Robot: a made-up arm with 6 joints. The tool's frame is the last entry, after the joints. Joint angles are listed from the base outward. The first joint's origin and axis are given. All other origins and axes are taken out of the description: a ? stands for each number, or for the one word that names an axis. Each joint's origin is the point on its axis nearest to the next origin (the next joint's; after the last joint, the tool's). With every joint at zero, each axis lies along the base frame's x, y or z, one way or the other. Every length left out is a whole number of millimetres.
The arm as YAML. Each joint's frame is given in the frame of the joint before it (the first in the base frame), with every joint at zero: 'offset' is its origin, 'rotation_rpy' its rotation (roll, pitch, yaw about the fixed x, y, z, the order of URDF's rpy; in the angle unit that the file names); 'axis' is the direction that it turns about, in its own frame. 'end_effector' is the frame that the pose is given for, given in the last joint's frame.
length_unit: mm
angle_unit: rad
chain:
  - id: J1
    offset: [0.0, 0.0, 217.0]
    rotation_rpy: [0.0, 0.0, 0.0]
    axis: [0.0, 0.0, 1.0]
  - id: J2
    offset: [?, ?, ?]
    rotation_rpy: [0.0, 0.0, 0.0]
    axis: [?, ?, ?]
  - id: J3
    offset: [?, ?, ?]
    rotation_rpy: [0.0, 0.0, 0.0]
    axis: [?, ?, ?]
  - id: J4
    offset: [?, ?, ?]
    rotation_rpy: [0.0, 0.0, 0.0]
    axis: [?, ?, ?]
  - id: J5
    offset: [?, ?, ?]
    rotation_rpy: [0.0, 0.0, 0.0]
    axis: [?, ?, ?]
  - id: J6
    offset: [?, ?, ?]
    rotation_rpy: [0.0, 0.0, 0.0]
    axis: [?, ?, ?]
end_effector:
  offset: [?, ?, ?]
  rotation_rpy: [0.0, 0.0, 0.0]
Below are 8 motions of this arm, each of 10 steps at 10 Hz.
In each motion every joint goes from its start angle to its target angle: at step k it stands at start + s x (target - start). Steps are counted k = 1, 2, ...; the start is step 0. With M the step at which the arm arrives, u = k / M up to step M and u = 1 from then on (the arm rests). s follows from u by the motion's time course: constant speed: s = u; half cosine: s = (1 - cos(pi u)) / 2; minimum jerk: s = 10 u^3 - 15 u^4 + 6 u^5.
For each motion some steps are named. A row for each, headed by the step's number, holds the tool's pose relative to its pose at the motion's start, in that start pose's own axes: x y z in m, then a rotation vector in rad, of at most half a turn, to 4 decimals.
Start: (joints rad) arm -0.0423 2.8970 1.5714 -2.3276 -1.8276 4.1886
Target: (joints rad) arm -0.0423 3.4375 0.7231 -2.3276 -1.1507 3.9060
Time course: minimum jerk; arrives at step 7
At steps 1, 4, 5, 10:
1: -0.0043 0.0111 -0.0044 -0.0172 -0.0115 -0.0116
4: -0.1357 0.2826 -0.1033 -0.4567 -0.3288 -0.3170
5: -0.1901 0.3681 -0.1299 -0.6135 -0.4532 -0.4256
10: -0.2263 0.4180 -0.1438 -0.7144 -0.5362 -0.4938

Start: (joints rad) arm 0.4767 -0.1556 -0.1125 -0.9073 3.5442 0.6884
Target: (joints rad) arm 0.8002 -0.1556 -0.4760 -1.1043 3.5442 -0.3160
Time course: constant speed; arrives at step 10
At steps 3, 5, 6, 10:
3: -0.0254 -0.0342 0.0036 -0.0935 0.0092 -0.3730
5: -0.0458 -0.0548 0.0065 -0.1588 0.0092 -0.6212
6: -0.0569 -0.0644 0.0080 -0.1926 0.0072 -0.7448
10: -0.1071 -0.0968 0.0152 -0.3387 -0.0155 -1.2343

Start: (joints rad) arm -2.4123 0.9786 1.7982 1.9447 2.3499 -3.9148
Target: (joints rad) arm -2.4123 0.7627 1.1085 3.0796 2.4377 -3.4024
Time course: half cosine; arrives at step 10
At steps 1, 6, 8, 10:
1: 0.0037 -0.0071 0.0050 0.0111 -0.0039 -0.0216
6: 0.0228 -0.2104 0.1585 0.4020 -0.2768 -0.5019
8: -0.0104 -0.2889 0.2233 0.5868 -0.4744 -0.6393
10: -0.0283 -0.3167 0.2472 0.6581 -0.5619 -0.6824

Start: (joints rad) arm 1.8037 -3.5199 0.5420 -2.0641 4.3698 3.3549
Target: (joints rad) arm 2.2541 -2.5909 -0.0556 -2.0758 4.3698 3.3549
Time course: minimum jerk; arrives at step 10
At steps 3, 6, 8, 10:
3: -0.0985 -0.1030 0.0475 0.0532 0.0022 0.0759
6: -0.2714 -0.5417 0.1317 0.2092 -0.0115 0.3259
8: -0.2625 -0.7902 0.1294 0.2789 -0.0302 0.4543
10: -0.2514 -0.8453 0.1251 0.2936 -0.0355 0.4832

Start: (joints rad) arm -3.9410 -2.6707 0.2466 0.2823 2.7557 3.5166
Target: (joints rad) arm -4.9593 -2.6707 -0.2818 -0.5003 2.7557 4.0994
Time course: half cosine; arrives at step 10
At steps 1, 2, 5, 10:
1: -0.0062 -0.0132 0.0003 -0.0135 0.0141 0.0073
2: -0.0258 -0.0504 0.0019 -0.0484 0.0574 0.0282
5: -0.1785 -0.2174 0.0273 -0.1142 0.3321 0.1389
10: -0.4138 -0.2947 0.0823 0.0870 0.5784 0.2647

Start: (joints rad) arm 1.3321 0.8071 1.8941 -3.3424 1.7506 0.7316
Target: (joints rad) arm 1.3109 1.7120 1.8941 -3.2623 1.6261 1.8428
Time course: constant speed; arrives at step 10
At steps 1, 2, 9, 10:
1: -0.0574 0.0516 -0.0274 -0.0808 -0.0626 0.1259
2: -0.1138 0.1003 -0.0617 -0.1686 -0.1164 0.2509
9: -0.4397 0.3276 -0.4636 -0.9441 -0.2168 1.0471
10: -0.4719 0.3402 -0.5382 -1.0724 -0.1863 1.1409

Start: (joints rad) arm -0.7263 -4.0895 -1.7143 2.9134 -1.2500 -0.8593
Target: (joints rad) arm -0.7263 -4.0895 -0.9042 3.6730 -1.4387 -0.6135
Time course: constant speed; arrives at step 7
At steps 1, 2, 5, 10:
1: -0.0038 -0.0387 0.0387 0.1780 -0.0123 0.0487
2: -0.0107 -0.0802 0.0718 0.3546 -0.0350 0.1056
5: -0.0461 -0.2119 0.1354 0.8668 -0.1603 0.3218
10: -0.0774 -0.2974 0.1494 1.1851 -0.2860 0.5019

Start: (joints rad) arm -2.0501 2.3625 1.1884 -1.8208 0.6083 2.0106
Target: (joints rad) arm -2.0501 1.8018 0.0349 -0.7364 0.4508 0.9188
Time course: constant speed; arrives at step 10
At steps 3, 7, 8, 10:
3: -0.2937 -0.0364 -0.1197 -0.0691 -0.2411 0.2234
7: -0.6106 -0.1824 -0.4257 -0.2741 -0.6356 0.4747
8: -0.6643 -0.2350 -0.5231 -0.3348 -0.7559 0.5230
10: -0.7301 -0.3553 -0.7333 -0.4532 -1.0263 0.6004

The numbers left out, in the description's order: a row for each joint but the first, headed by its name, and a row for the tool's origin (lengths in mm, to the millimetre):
J2: xyz 0.0 50.0 0.0, axis 0.0 1.0 0.0
J3: xyz 0.0 0.0 818.0, axis 0.0 1.0 0.0
J4: xyz 0.0 0.0 387.0, axis 0.0 0.0 1.0
J5: xyz 0.0 0.0 0.0, axis 0.0 1.0 0.0
J6: xyz 0.0 0.0 112.0, axis 0.0 0.0 1.0
tool: xyz 0.0 0.0 0.0

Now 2 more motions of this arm.
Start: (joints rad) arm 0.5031 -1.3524 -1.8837 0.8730 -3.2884 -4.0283
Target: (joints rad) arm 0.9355 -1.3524 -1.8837 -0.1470 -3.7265 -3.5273
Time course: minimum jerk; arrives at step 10
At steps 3, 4, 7, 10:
3: -0.0534 0.0009 -0.0061 -0.0814 0.0084 0.3135
4: -0.1067 -0.0013 -0.0134 -0.1688 0.0102 0.6065
7: -0.3004 -0.0449 -0.0500 -0.5493 -0.0310 1.5518
10: -0.3616 -0.0735 -0.0655 -0.7020 -0.0622 1.8285

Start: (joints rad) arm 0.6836 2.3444 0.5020 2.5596 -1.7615 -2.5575
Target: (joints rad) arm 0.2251 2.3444 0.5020 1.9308 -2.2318 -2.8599
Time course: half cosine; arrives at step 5
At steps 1, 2, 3, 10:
1: -0.0134 -0.0248 0.0151 0.0413 0.0356 -0.0148
2: -0.0453 -0.0868 0.0582 0.1436 0.1380 -0.0522
3: -0.0782 -0.1569 0.1183 0.2576 0.2814 -0.0952
10: -0.1061 -0.2247 0.1926 0.3670 0.4605 -0.1380

